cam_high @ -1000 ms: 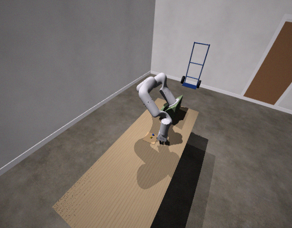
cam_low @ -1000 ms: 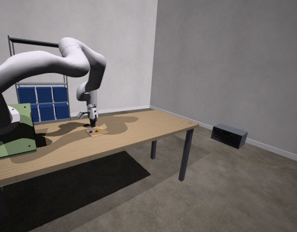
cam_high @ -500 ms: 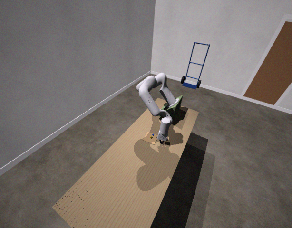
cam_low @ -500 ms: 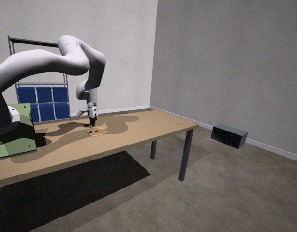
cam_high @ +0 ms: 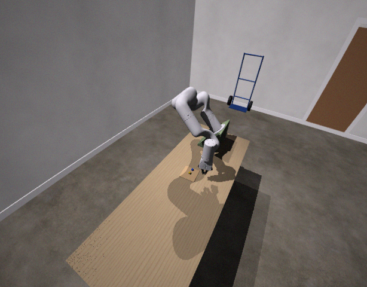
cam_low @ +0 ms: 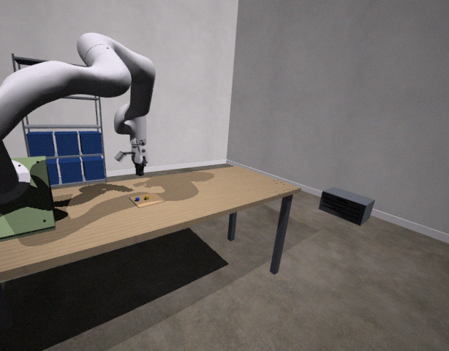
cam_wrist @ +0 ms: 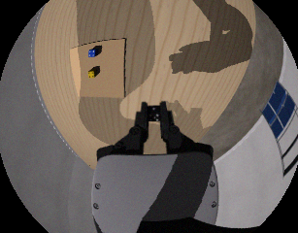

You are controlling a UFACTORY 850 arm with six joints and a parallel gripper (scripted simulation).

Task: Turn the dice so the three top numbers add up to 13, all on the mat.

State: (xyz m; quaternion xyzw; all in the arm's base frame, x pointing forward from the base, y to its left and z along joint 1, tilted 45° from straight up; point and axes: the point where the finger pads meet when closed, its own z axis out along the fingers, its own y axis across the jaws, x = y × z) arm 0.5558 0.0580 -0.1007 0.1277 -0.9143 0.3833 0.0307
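The yellow die lies 130 mm to the right of my hand and 110 mm below it. Also, from my hand: black die 10 mm below; blue die 130 mm to the right, 110 mm below, 50 mm behind; tan mat 130 mm to the right, 120 mm below, 10 mm behind.
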